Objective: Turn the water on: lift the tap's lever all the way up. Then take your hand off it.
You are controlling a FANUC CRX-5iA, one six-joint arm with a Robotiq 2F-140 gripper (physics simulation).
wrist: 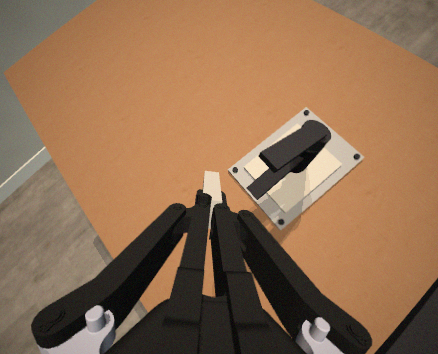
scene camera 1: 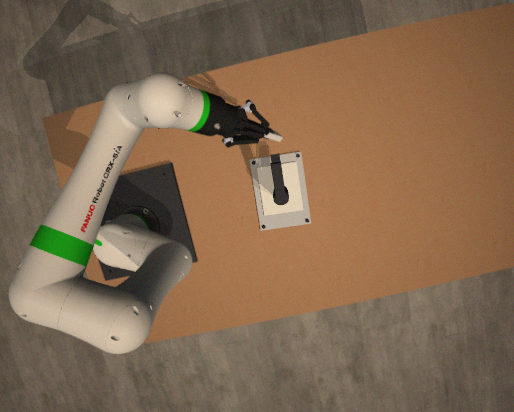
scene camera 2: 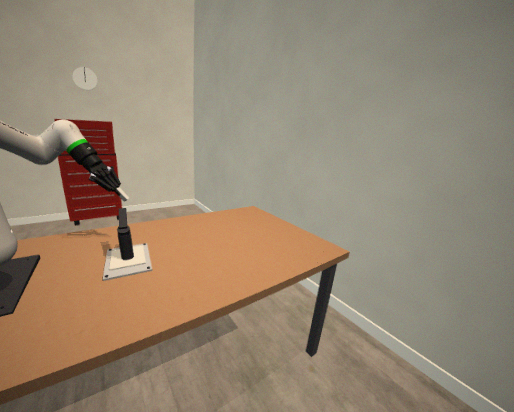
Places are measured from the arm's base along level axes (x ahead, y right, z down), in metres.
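Where they show: gripper, fingertip midpoint: [wrist: 210,182] [scene camera 1: 278,136] [scene camera 2: 126,199].
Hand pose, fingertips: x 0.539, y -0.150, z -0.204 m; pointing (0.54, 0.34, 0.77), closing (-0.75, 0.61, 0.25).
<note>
After its pixels a point has its place.
The tap is a black upright post [scene camera 2: 126,244] {z -0.071, x 0.498, y 0.043 m} on a light grey plate [scene camera 1: 285,222] {z 0.006, x 0.485, y 0.122 m} [scene camera 2: 128,272] {z 0.006, x 0.484, y 0.128 m} [wrist: 345,145] {z 0.006, x 0.443, y 0.124 m}. Its black lever [scene camera 1: 277,172] {z -0.176, x 0.509, y -0.056 m} [scene camera 2: 123,218] {z -0.161, x 0.506, y -0.020 m} [wrist: 295,145] {z -0.168, x 0.503, y -0.036 m} slants upward from the top of the post. In the wrist view the spout [wrist: 269,181] {z -0.071, x 0.505, y -0.069 m} shows below the lever, with their outer ends apart. My gripper [scene camera 1: 273,135] {z -0.204, x 0.539, y -0.150 m} [scene camera 2: 123,194] {z -0.204, x 0.539, y -0.150 m} [wrist: 210,182] {z -0.204, x 0.539, y -0.150 m} is shut and empty, its pale fingertips together. It is in the air beyond the lever's free end and higher than it, with a visible gap; it does not touch the tap.
The plate lies on the brown table [scene camera 1: 400,150] {z 0.014, x 0.912, y -0.002 m} [scene camera 2: 225,260] {z 0.014, x 0.850, y 0.234 m} [wrist: 150,100] {z 0.014, x 0.898, y -0.084 m}. The arm's dark base plate [scene camera 1: 182,220] {z 0.001, x 0.154, y 0.020 m} [scene camera 2: 22,280] {z 0.000, x 0.154, y 0.008 m} is beside it. A red tool cabinet [scene camera 2: 95,202] stands on the floor behind the table, near the walls.
</note>
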